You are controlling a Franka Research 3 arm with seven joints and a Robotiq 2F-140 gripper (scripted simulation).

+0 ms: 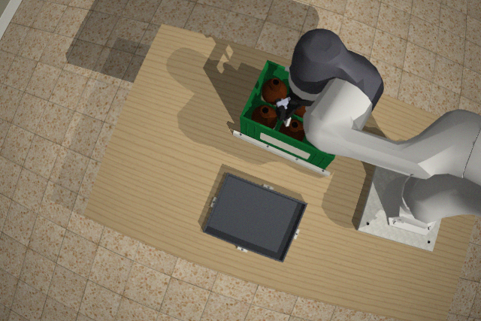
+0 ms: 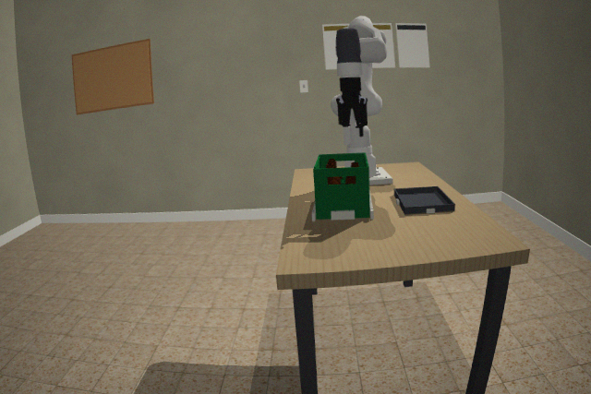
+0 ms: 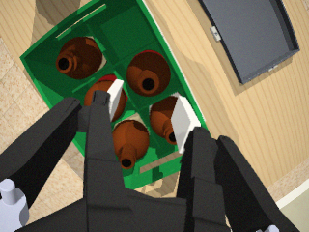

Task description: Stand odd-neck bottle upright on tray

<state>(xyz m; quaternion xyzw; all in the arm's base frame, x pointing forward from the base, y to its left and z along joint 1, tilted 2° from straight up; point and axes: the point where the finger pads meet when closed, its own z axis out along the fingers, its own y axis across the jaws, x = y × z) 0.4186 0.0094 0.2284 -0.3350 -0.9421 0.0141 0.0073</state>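
The glass bottle is 170 mm below my hand. The rest, counted from my hand: green crate: 10 mm ahead, 50 mm to the right, 170 mm below; then dark grey tray: 30 mm behind, 260 mm to the left, 250 mm below.
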